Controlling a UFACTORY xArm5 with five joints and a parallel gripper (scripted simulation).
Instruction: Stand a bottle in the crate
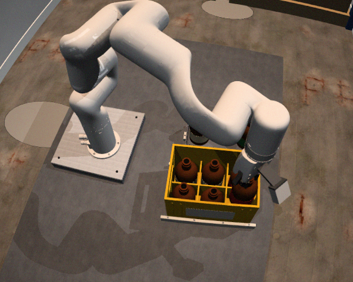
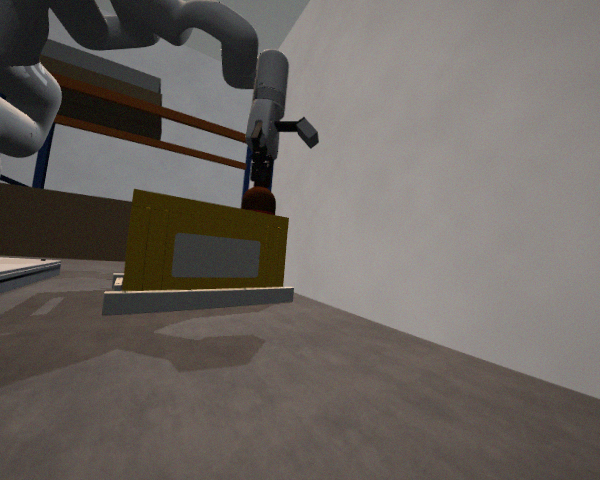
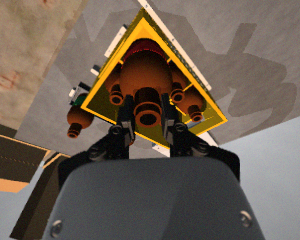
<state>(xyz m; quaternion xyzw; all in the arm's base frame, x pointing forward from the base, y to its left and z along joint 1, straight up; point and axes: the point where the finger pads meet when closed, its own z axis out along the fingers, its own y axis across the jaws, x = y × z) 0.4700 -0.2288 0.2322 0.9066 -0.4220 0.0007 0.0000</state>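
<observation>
Right now my hand is 18 cm above the yellow crate, 8 cm past it and 5 cm to the right of it. From my hand the other things lie so: tray 28 cm to the left, 25 cm below, 4 cm behind.
</observation>
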